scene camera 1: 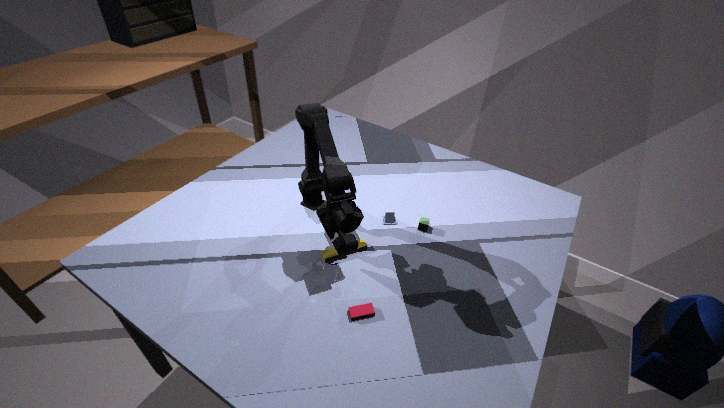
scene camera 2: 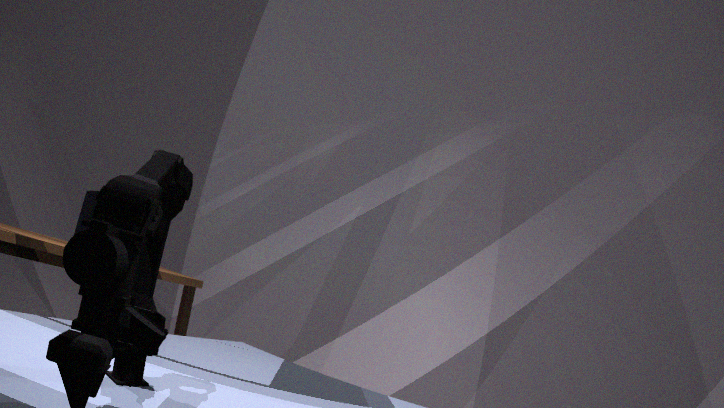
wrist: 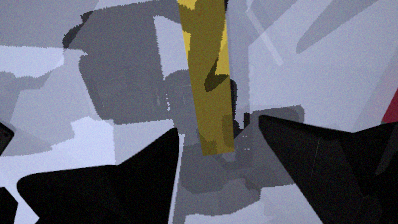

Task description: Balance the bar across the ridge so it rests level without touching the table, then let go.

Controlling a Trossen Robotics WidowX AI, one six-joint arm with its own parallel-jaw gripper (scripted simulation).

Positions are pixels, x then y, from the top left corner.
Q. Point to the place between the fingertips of the gripper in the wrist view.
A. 218, 127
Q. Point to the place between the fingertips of the gripper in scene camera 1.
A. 335, 246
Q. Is the gripper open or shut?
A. Open.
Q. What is the gripper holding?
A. Nothing.
